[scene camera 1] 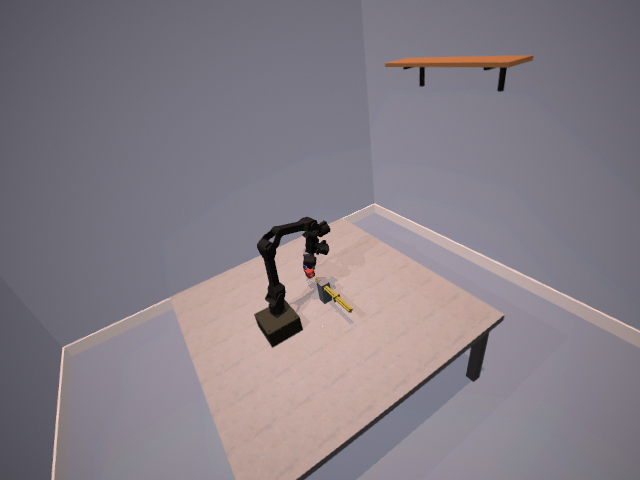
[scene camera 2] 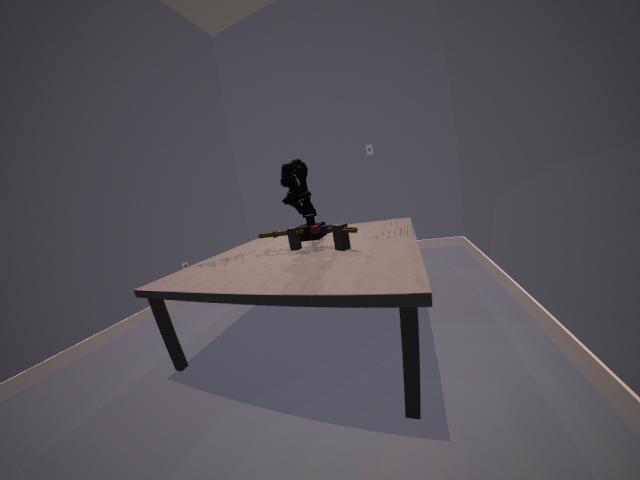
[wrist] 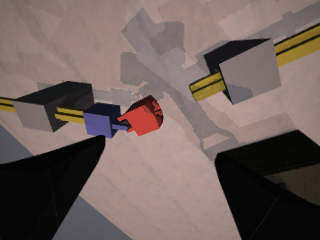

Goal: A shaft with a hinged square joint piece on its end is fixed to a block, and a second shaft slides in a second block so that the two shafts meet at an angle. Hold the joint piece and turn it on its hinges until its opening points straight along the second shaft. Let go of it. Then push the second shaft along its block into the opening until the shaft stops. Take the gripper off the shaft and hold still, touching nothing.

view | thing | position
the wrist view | my gripper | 161, 149
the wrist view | red joint piece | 145, 115
